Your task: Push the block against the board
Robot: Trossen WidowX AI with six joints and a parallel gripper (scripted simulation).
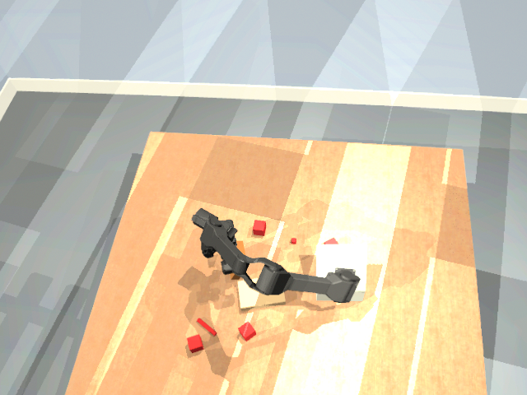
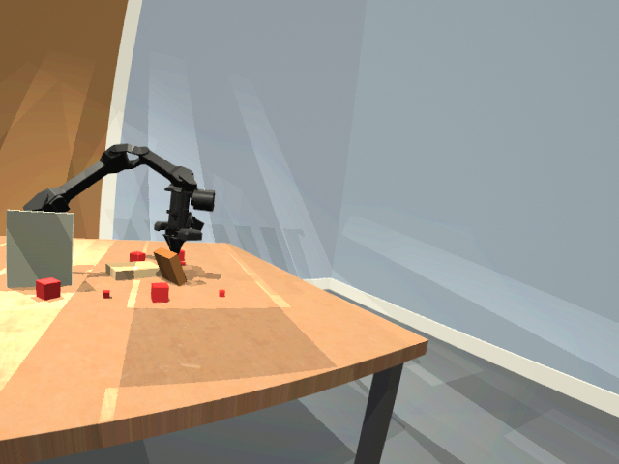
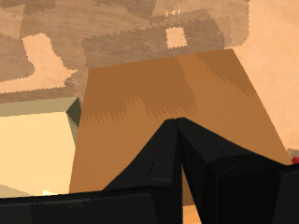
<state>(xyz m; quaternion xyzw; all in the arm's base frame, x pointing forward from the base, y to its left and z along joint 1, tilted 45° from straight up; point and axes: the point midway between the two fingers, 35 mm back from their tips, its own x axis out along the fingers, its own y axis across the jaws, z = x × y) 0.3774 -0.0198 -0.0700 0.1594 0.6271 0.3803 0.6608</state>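
Right now the brown board is 3 cm below my gripper tip and 1 cm behind it. Round my gripper tip: cream block (11 cm behind, 9 cm to the left, 6 cm below); then red stick (23 cm to the left, 7 cm below, 6 cm ahead).
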